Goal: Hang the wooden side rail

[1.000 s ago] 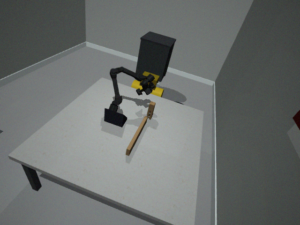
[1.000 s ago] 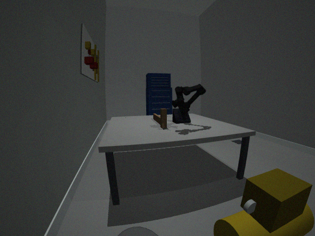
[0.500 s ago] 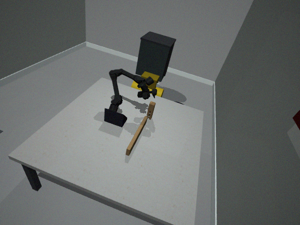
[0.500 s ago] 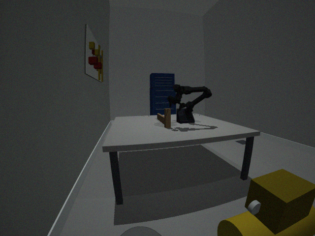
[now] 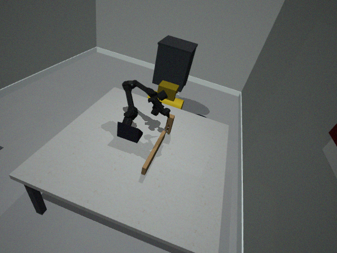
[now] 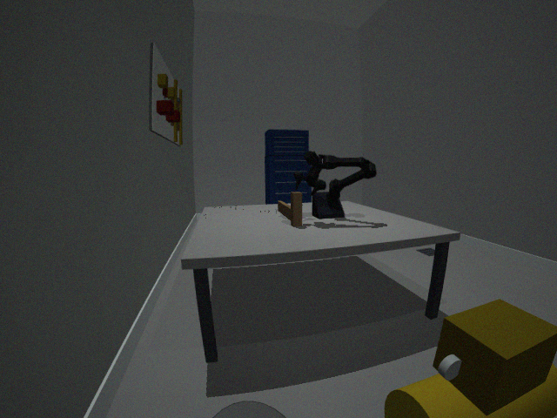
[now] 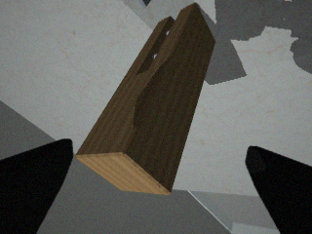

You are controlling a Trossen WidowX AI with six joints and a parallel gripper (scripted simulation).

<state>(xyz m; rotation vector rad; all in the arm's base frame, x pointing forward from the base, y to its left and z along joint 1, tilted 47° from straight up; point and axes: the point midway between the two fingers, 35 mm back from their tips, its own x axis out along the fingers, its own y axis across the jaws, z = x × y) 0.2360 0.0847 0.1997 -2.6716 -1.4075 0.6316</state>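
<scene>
The headboard post is 4 cm ahead of my gripper tip, 2 cm to the left of it and 9 cm below it.
</scene>
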